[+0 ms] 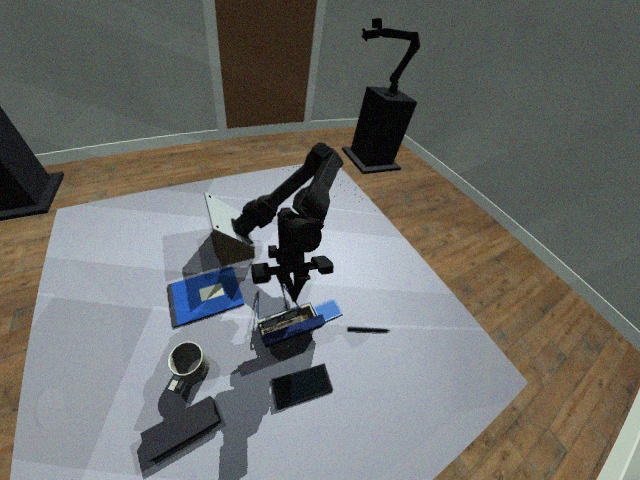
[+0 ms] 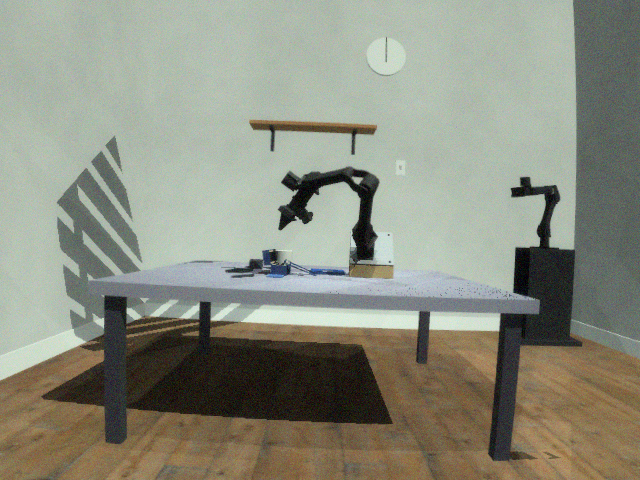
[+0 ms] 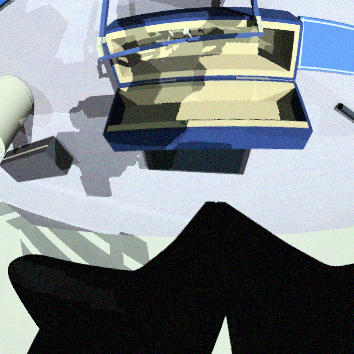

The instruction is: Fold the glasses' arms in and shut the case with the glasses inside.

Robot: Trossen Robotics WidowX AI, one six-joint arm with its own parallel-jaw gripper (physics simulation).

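Frame: origin at the arm's base, x ahead, y left, z up, level; centimetres.
Seen in the pictures: gripper, fingertip midpoint: [image 1: 294,301] [image 2: 279,229] [image 3: 213,211]; arm's base, link origin: [image 1: 239,229] [image 2: 365,253].
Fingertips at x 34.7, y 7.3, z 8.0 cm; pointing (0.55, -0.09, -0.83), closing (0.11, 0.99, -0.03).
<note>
Offsets run from my fingertips to a thing's top centre. "pt": to the spot under its first point. Level surfaces: height alone.
The blue glasses case [image 1: 291,330] [image 2: 280,270] [image 3: 211,137] lies open on the table @[dz -17.6 cm] [image 1: 413,381], its cream lining showing. The blue-framed glasses @[pt dx -2.9, dy -1.4, dz -12.1 cm] [image 3: 189,37] sit in its far half. Both arms stand out unfolded past the far rim; one arm [image 1: 256,305] shows left of the case. My gripper [image 1: 296,296] [image 2: 284,225] [image 3: 213,211] is shut and empty. It hangs above the table, just behind and over the case, touching nothing.
A blue book @[dx -18.4, dy -22.0, dz -16.8 cm] [image 1: 205,295] lies left of the case and a blue card @[dx -1.4, dy +13.0, dz -17.1 cm] [image 1: 329,310] [image 3: 326,46] at its right end. A black pen @[dx +8.9, dy +23.1, dz -16.7 cm] [image 1: 367,330] [image 3: 345,112], a black tablet @[dx +16.2, dy -2.2, dz -16.8 cm] [image 1: 300,386], a mug @[pt dx +0.9, dy -29.2, dz -16.8 cm] [image 1: 187,362] [image 3: 12,105], a small dark box @[dx +15.7, dy -31.8, dz -14.1 cm] [image 3: 35,158] and a long black box [image 1: 177,433] lie around.
</note>
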